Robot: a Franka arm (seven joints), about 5 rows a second.
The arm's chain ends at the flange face. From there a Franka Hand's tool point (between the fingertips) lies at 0.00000 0.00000 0.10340 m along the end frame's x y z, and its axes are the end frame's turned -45 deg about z.
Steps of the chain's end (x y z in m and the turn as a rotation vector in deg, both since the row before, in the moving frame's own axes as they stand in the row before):
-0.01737 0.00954 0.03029 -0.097 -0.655 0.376
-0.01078 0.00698 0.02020 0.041 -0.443 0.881
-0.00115 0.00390 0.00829 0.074 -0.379 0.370
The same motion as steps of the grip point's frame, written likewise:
-0.01999 -0.00625 0.03028 0.395 -0.532 0.376
-0.01307 -0.00331 0.02020 0.342 -0.284 0.881
-0.00396 0.00137 0.00829 0.320 -0.216 0.370

